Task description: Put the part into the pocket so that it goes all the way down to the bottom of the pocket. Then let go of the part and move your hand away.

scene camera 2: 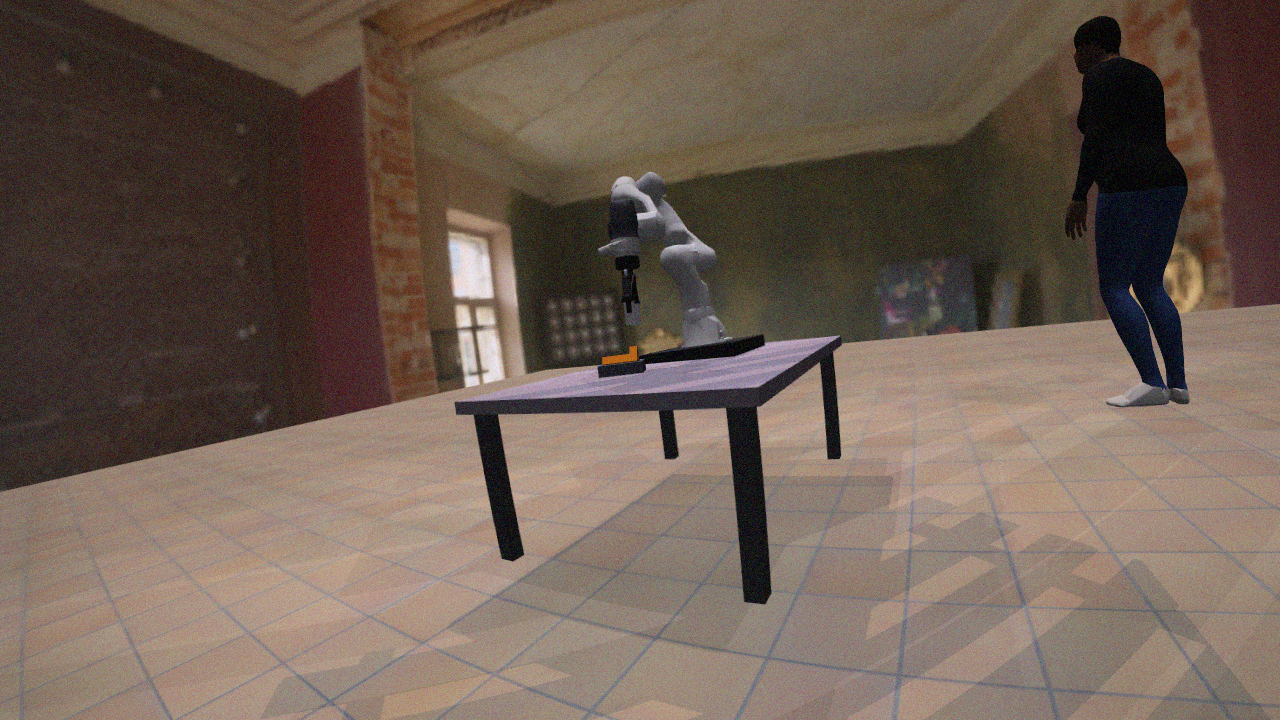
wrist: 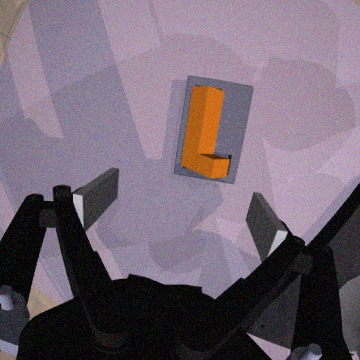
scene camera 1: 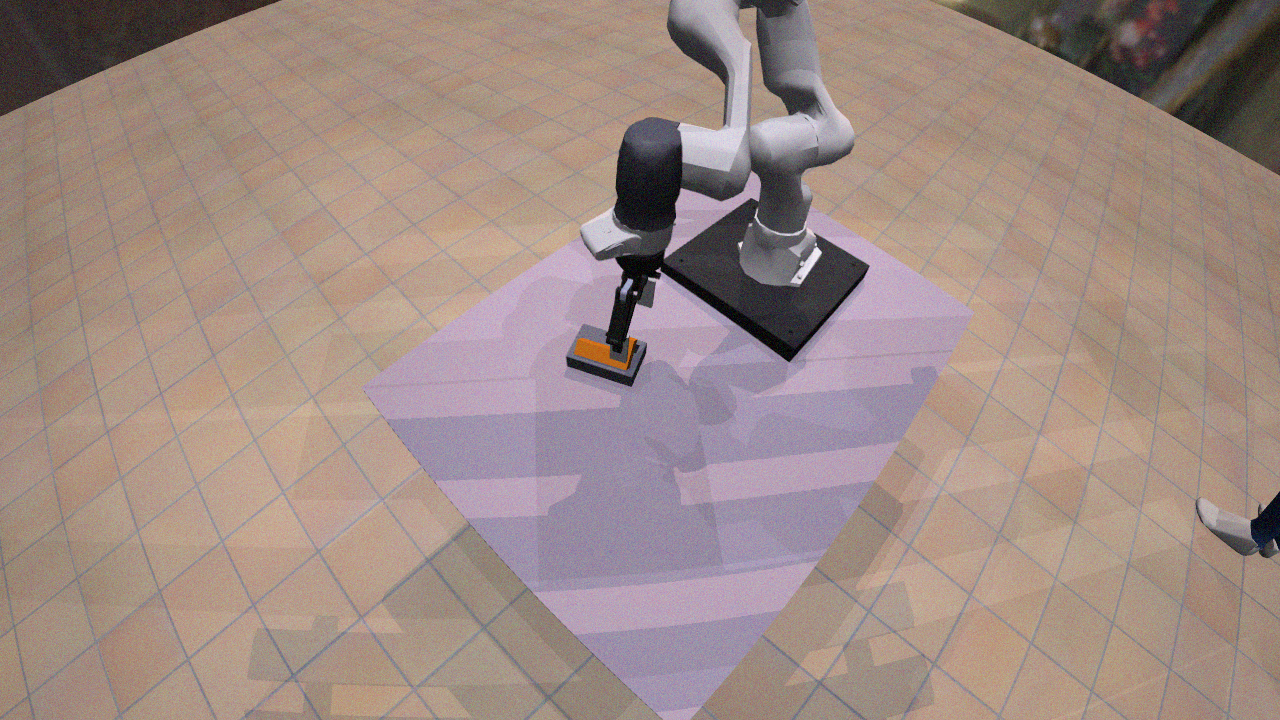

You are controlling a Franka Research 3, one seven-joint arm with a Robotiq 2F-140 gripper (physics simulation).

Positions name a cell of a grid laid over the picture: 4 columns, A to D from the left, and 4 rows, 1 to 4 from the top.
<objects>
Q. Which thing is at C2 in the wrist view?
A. A grey pocket block.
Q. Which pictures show my gripper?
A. Scene camera 2, the wrist view and scene camera 1: all of them.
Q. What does the orange L-shaped part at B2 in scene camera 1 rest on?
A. A grey pocket block.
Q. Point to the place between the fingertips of my gripper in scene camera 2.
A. At B2
</objects>
